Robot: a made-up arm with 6 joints. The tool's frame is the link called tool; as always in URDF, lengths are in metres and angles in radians. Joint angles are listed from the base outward. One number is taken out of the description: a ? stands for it. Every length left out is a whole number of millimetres.
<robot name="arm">
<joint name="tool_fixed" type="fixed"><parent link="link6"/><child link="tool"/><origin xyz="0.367 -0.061 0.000" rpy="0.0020 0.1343 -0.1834"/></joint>
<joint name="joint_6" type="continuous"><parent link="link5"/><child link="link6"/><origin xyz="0.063 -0.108 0.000" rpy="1.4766 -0.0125 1.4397"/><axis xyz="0 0 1"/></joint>
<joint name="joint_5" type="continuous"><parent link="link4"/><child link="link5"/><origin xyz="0.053 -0.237 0.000" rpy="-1.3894 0.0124 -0.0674"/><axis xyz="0 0 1"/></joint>
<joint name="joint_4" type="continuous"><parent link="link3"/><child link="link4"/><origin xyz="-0.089 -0.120 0.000" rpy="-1.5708 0.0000 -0.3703"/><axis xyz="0 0 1"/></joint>
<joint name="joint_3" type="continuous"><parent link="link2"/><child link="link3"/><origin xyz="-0.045 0.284 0.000" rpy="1.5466 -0.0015 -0.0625"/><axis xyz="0 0 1"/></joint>
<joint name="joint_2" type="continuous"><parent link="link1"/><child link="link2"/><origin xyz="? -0.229 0.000" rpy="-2.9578 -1.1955 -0.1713"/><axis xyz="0 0 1"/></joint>
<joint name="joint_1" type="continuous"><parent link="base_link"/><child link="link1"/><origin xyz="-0.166 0.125 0.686" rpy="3.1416 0.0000 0.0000"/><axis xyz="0 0 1"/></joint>
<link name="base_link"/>
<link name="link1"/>
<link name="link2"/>
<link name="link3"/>
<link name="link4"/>
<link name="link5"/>
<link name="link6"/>
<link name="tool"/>
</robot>
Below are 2 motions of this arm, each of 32 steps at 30 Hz.
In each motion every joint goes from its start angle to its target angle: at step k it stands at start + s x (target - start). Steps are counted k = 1, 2, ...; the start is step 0. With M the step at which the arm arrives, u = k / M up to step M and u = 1 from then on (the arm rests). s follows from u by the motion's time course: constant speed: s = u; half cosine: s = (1 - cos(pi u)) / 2; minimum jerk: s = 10 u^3 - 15 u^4 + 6 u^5.
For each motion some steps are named. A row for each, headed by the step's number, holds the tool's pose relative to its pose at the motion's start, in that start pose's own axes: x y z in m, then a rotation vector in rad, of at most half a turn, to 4 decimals.
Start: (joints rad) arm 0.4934 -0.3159 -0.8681 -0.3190 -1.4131 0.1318
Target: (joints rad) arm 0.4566 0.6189 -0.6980 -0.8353 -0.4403 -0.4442
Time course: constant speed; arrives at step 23
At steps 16, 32:
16: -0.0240 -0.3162 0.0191 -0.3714 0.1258 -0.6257
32: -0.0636 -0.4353 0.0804 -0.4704 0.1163 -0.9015

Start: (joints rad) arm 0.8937 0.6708 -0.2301 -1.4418 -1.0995 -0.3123
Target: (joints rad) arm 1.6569 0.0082 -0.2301 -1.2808 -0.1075 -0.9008
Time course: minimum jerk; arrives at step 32
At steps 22, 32:
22: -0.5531 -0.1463 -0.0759 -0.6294 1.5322 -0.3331
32: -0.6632 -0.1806 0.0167 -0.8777 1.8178 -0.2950

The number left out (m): -0.339
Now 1 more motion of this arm.
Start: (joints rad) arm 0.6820 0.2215 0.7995 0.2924 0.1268 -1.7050
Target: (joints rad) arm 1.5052 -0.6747 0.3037 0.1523 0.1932 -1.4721
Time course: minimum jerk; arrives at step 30
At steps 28, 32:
28: -0.3938 -0.0216 -0.2188 -0.6431 1.4172 0.8690
32: -0.3956 -0.0225 -0.2185 -0.6449 1.4207 0.8723

